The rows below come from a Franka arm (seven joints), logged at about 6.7 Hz.
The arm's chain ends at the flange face. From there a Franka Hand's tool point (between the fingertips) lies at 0.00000 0.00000 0.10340 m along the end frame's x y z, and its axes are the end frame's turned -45 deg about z.
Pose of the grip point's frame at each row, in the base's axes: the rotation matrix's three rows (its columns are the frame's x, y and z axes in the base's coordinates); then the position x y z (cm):
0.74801 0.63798 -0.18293; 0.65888 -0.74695 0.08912; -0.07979 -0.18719 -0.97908; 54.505 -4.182 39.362
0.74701 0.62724 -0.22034; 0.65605 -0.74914 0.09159; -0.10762 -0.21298 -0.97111; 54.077 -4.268 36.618
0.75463 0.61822 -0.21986; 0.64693 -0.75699 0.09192; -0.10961 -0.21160 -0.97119; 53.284 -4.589 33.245
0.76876 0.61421 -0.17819; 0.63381 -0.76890 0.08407; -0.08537 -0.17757 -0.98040; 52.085 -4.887 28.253
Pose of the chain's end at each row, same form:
0.98004 -0.07780 -0.18293; -0.06227 -0.99407 0.08912; -0.18878 -0.07594 -0.97908; 56.396 -5.104 49.486
0.97174 -0.08469 -0.22034; -0.06582 -0.99362 0.09159; -0.22670 -0.07450 -0.97111; 56.355 -5.215 46.659
0.97075 -0.09646 -0.21986; -0.07782 -0.99272 0.09192; -0.22713 -0.07212 -0.97119; 55.557 -5.539 43.287
0.97791 -0.10928 -0.17819; -0.09552 -0.99187 0.08407; -0.18593 -0.06520 -0.98040; 53.927 -5.756 38.390

